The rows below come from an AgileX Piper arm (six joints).
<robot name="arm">
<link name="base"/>
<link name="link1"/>
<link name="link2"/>
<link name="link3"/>
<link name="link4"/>
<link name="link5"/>
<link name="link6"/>
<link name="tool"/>
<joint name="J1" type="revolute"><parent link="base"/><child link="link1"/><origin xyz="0.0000 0.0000 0.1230"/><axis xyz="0 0 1"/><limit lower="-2.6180" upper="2.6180"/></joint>
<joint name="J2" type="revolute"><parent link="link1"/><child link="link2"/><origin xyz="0.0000 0.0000 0.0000" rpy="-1.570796 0.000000 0.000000"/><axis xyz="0 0 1"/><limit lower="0.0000" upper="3.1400"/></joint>
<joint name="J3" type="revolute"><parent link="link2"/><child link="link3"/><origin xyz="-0.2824 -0.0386 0.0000"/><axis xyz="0 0 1"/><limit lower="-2.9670" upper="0.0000"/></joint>
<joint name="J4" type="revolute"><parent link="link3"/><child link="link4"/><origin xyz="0.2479 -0.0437 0.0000" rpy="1.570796 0.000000 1.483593"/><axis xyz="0 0 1"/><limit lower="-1.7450" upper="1.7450"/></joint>
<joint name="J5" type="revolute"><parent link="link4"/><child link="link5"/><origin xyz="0.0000 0.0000 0.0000" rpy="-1.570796 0.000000 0.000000"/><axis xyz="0 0 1"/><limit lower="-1.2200" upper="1.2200"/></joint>
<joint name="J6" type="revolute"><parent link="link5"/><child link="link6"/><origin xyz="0.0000 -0.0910 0.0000" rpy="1.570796 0.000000 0.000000"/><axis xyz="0 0 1"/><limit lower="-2.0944" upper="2.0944"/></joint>
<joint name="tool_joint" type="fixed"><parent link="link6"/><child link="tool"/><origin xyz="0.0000 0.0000 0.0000"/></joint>
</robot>
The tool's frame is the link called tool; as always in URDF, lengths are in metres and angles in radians.
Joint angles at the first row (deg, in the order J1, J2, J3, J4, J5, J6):
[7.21 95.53 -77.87 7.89 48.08 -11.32]
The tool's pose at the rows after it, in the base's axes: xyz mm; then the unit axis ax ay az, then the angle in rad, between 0 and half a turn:
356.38 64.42 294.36 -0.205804 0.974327 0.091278 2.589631
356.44 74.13 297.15 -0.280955 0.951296 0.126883 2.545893
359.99 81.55 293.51 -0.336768 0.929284 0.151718 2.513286
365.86 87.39 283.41 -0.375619 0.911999 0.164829 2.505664
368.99 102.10 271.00 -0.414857 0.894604 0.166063 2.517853
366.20 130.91 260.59 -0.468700 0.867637 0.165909 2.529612
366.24 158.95 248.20 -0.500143 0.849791 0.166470 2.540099
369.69 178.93 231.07 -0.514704 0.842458 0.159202 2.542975
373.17 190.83 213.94 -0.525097 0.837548 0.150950 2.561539
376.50 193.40 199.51 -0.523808 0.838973 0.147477 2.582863
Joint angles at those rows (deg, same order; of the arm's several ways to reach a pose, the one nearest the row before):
[7.21 95.53 -78.70 16.43 48.15 -24.36]
[7.21 95.69 -78.76 25.11 48.21 -37.59]
[7.21 96.85 -78.76 31.82 48.11 -48.10]
[7.39 98.86 -78.81 35.83 47.98 -55.42]
[9.48 100.89 -78.81 36.74 47.21 -59.57]
[13.90 102.59 -78.88 36.74 45.92 -62.97]
[18.07 105.15 -79.75 36.48 43.92 -63.88]
[20.96 108.15 -80.27 36.08 40.61 -64.22]
[22.61 110.95 -80.80 35.11 38.69 -64.29]
[22.89 112.96 -80.80 34.82 37.68 -64.29]

